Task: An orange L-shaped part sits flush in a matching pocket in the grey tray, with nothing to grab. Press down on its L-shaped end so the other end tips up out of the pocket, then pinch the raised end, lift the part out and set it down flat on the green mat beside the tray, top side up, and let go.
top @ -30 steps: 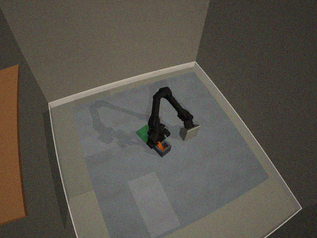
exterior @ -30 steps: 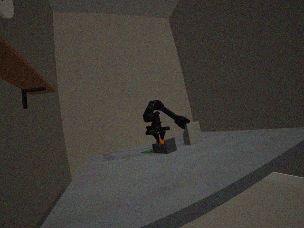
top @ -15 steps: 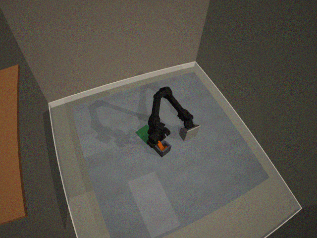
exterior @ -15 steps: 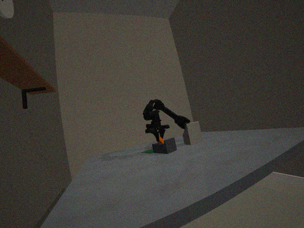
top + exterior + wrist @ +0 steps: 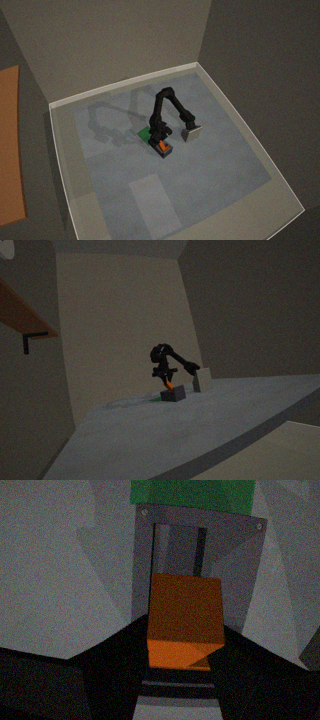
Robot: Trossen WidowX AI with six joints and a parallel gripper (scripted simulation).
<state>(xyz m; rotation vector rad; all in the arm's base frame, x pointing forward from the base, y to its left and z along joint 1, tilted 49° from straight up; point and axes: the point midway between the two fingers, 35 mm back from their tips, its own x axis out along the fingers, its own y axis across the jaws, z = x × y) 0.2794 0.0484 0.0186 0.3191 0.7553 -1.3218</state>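
Now: the green mat 30 mm ahead of my gripper tip, 140 mm to the right of it and 120 mm below it. From my gripper tip the other things lie so: orange L-shaped part: 20 mm behind, 30 mm to the left, 30 mm below.
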